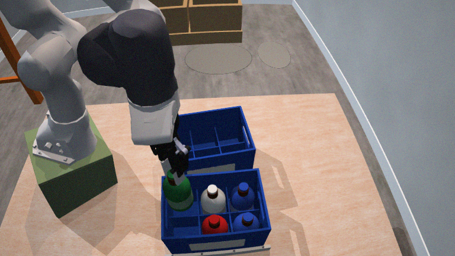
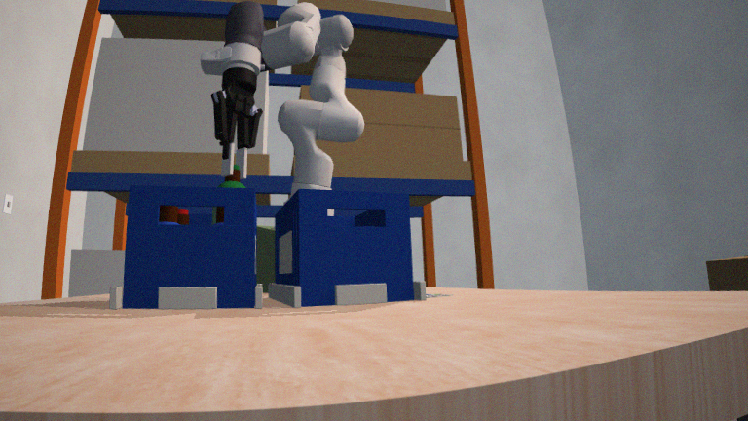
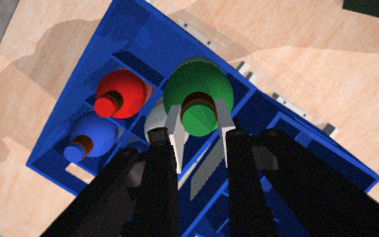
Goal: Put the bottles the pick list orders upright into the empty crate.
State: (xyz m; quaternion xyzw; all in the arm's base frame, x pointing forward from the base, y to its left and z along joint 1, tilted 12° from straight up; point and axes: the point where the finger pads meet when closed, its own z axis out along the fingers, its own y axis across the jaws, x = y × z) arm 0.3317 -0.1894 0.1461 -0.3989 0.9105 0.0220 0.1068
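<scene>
Now: hand 8 cm above the green-labelled bottle. From my hand the other things lie so: red bottle: 19 cm below, 9 cm ahead, 8 cm to the right; blue bottle: 19 cm below, 17 cm ahead, 1 cm to the left; white bottle: 19 cm below, 9 cm ahead, 1 cm to the left.
</scene>
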